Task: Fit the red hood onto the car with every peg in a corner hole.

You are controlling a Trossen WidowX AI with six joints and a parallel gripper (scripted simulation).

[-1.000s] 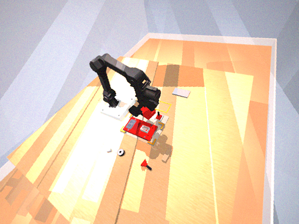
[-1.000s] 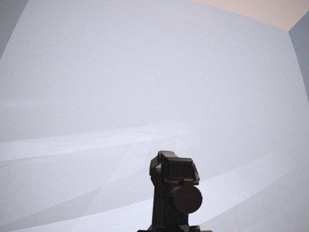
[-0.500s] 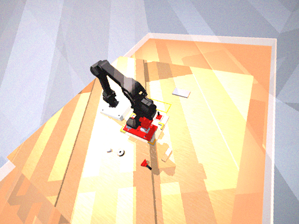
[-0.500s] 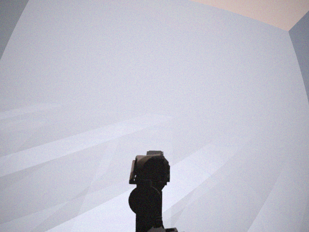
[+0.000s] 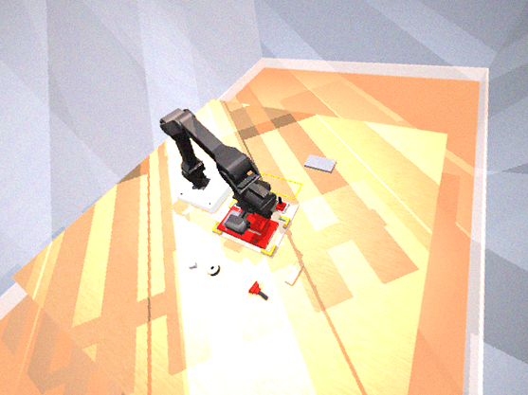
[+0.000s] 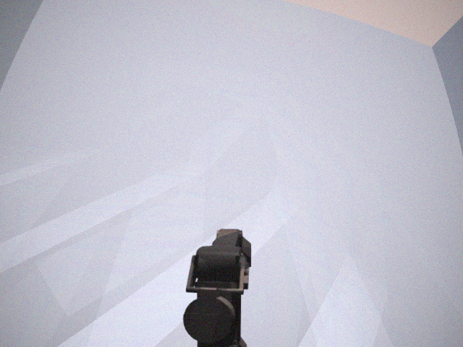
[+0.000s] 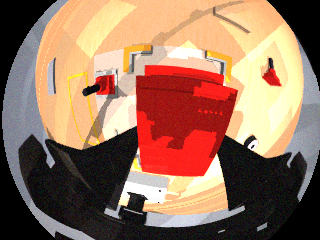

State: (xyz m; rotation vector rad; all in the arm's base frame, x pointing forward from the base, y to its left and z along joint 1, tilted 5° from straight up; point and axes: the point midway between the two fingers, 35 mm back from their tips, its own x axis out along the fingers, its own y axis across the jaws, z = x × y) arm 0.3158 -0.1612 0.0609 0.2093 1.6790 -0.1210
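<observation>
Now: the white engine block 60 mm below my gripper tip. From my gripper tip the other things lie so: white plate 370 mm to the left, 160 mm ahead, 80 mm below; red hood 10 mm above; beige block 160 mm ahead, 120 mm to the right, 80 mm below.
</observation>
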